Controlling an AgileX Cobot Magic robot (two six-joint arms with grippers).
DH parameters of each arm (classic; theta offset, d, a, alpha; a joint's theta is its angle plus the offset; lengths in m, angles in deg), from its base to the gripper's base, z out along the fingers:
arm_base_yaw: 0 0.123 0 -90
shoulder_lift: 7.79 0 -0.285 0
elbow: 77.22 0 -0.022 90
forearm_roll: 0 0.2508 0 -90
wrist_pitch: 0 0 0.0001 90
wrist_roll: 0 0.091 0 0
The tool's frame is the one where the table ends.
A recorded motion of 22 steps. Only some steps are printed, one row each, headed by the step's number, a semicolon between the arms.
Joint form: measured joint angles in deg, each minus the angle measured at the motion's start. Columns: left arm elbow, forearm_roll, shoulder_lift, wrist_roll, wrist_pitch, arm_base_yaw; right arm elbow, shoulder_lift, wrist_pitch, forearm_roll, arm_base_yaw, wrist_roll.
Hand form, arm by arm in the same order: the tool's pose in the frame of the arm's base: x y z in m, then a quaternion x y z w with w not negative. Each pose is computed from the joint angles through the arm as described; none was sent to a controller.
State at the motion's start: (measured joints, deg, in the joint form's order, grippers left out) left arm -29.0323 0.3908 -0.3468 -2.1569 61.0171 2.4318; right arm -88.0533 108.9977 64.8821 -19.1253 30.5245 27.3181
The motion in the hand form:
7: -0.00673 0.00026 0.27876 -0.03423 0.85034 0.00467 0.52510; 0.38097 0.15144 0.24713 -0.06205 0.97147 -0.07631 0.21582
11: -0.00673 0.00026 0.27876 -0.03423 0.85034 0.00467 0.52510; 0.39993 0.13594 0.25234 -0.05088 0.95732 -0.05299 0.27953
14: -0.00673 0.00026 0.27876 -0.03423 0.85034 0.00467 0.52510; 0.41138 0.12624 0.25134 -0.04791 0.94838 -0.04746 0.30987
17: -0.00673 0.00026 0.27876 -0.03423 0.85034 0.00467 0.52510; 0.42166 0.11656 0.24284 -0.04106 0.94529 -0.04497 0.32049
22: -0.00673 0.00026 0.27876 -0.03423 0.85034 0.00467 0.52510; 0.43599 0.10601 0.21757 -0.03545 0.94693 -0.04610 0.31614
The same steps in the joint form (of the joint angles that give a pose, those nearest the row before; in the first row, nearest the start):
7: 0.00 0.00 0.00 0.00 0.00 0.00; -0.79 0.67 -9.40 -1.76 -5.10 -0.12
11: 0.00 0.00 0.00 0.00 0.00 0.00; -0.79 0.67 -18.04 -2.70 -8.40 -0.12
14: 0.00 0.00 0.00 0.00 0.00 0.00; -0.84 1.32 -22.65 -3.76 -10.29 -0.12
17: 0.00 0.00 0.00 0.00 0.00 0.00; -0.84 2.77 -25.74 -4.04 -12.11 -0.12
22: 0.00 0.00 0.00 0.00 0.00 0.00; -0.84 6.39 -29.19 -4.29 -14.16 -0.12

